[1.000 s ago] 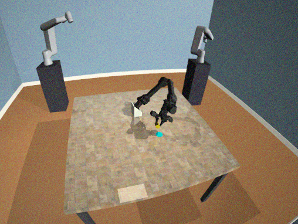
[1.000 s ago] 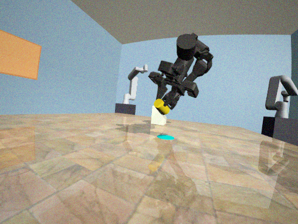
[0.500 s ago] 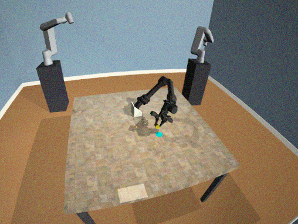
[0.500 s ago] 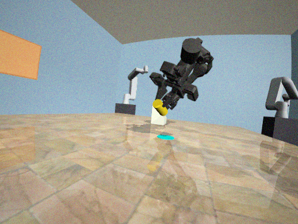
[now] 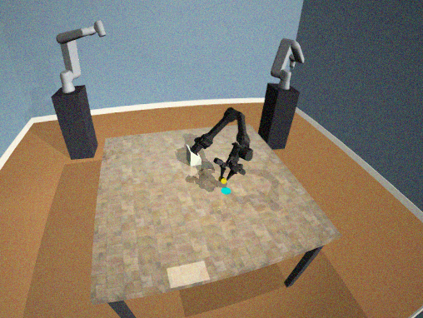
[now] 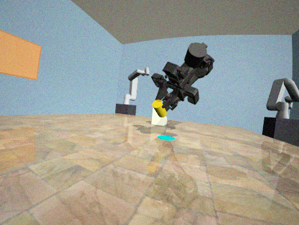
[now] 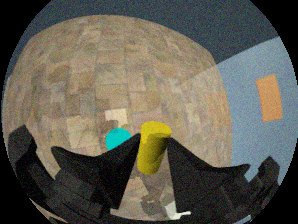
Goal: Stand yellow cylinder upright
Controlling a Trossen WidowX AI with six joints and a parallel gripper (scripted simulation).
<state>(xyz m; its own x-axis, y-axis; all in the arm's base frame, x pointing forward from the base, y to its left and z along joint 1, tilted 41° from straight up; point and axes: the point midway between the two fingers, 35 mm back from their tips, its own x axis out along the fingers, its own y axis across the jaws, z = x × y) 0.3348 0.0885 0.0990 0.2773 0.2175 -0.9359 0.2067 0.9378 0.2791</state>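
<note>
Now: the cyan circle 11 cm below my gripper tip, 3 cm to the left of it and 2 cm behind it. Round my gripper tip: yellow cylinder (2 cm behind, 1 cm below).
</note>
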